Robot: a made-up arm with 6 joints.
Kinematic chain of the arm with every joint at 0, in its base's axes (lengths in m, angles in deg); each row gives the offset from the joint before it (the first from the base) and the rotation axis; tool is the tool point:
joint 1: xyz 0 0 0.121 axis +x
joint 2: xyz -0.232 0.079 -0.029 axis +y
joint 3: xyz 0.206 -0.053 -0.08 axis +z
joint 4: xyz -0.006 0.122 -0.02 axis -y
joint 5: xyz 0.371 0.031 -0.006 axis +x
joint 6: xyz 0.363 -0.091 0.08 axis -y
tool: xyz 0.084 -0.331 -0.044
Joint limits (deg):
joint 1: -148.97..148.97
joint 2: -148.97..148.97
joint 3: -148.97..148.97
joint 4: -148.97..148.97
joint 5: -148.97..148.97
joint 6: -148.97..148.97
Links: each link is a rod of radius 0.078 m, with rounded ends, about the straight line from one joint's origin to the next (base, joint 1, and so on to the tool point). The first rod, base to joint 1, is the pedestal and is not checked.
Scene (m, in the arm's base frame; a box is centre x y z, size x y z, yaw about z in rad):
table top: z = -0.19
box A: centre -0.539 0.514 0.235 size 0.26 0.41 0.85 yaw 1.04
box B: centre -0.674 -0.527 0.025 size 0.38 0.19 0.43 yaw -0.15
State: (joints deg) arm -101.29 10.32 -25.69 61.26 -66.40 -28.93
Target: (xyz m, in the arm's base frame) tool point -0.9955 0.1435 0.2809
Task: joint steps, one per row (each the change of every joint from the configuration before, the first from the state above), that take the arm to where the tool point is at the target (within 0.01 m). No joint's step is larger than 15 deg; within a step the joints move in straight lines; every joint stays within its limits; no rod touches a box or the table.
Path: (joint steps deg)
1: 0.09 -0.79 -13.46 -13.13 7.43 -1.83
2: 0.09 -0.78 -13.46 -13.13 7.43 -1.84
3: 0.09 -0.79 -13.46 -13.13 7.44 -1.83
4: 0.09 -0.78 -13.46 -13.13 7.43 -1.84
5: -5.99 14.92 -12.76 -14.43 8.18 4.25
6: -6.00 14.93 -12.76 -14.43 8.18 4.24
7: -5.99 14.92 -12.75 -14.43 8.19 4.25
8: -5.99 14.93 -12.76 -14.43 8.18 4.24

